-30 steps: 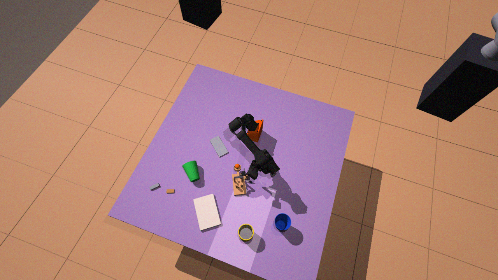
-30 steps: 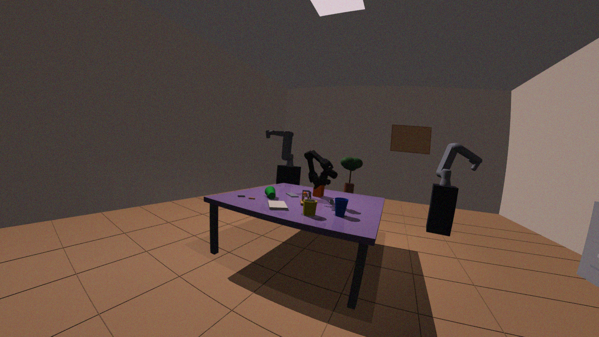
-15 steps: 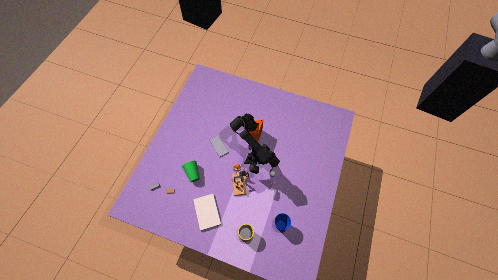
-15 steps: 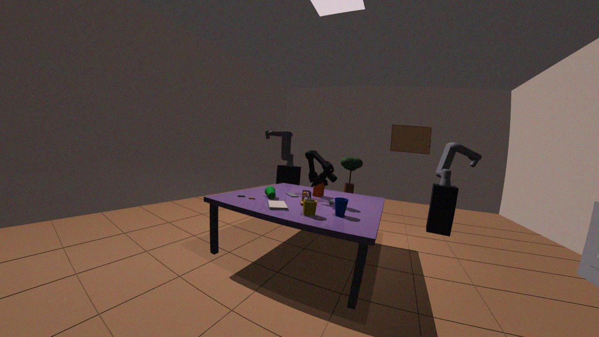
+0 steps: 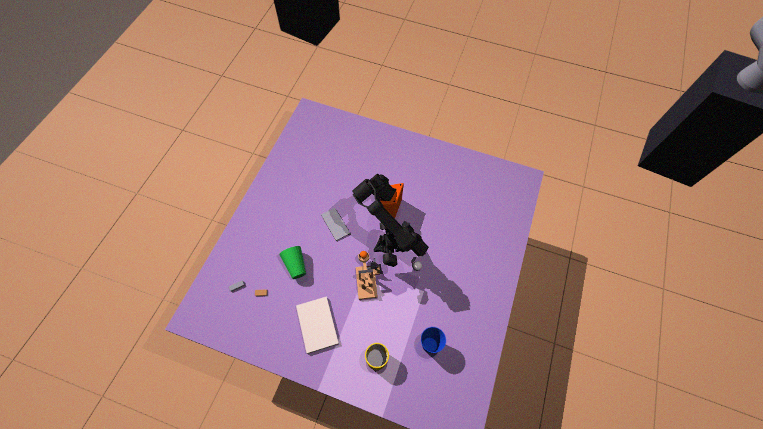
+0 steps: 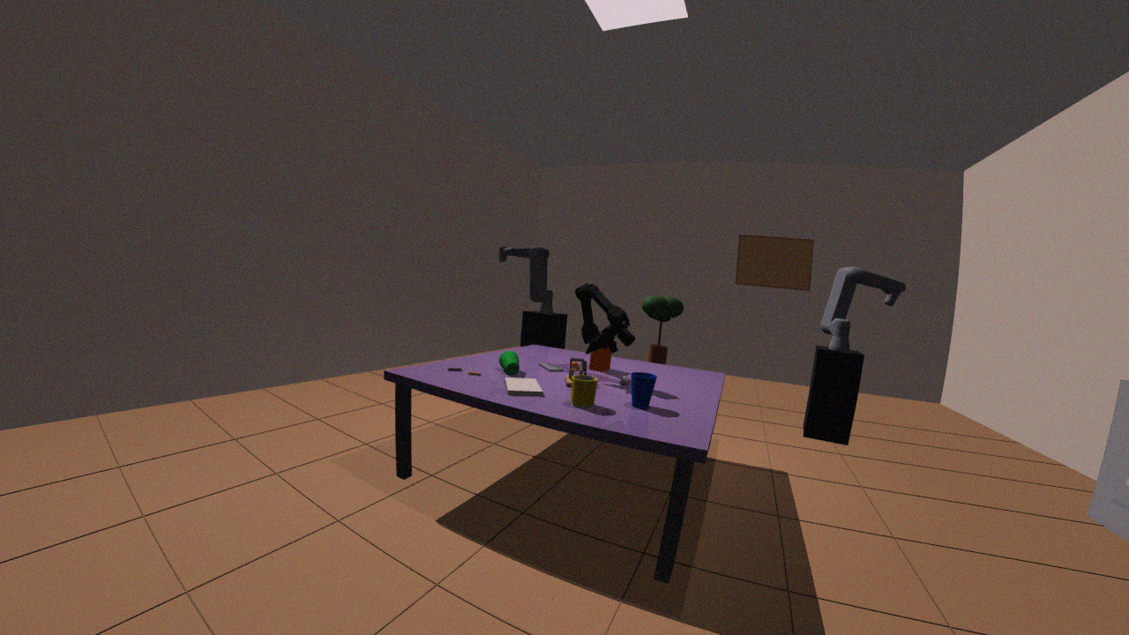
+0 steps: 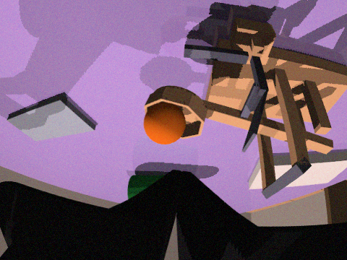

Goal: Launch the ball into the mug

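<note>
The orange ball is 60 mm below my gripper tip, 40 mm to the right of it and 20 mm ahead of it. Also, from my gripper tip: grey slab (240 mm to the right, 120 mm below, 70 mm behind); then white ball (180 mm to the left, 100 mm below, 70 mm behind); then tan wooden catapult (70 mm below, 70 mm ahead).
</note>
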